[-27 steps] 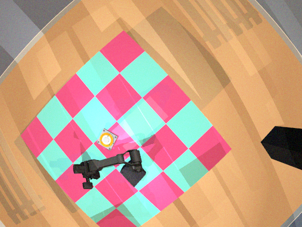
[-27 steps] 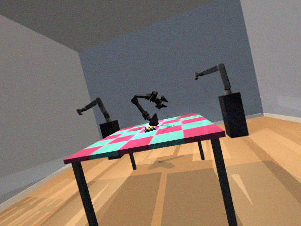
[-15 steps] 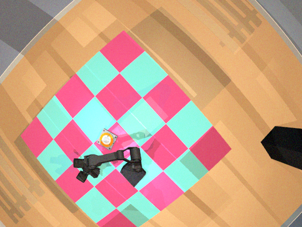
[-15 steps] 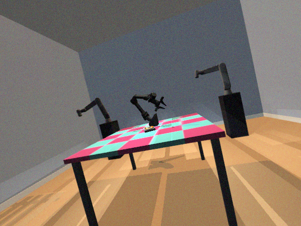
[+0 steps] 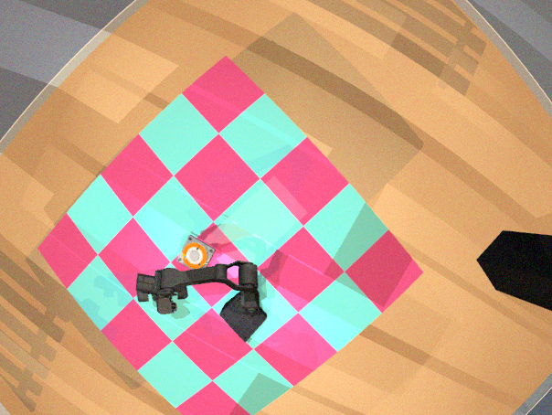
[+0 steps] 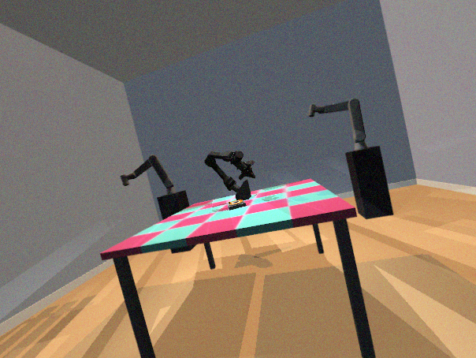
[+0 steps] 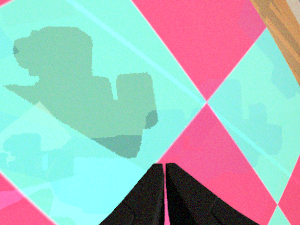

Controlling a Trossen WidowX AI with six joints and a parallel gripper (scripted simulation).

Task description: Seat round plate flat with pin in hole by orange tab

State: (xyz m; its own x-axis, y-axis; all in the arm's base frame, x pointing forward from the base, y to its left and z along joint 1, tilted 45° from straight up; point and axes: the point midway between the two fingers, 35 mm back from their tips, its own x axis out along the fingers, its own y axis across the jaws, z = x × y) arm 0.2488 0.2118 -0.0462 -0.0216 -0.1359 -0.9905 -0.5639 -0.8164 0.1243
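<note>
My gripper tip is 4 cm short of the plate, 20 cm to the left of it and 14 cm above it. Also, from my gripper tip: square grey base (3 cm ahead, 18 cm to the right, 15 cm below).
</note>
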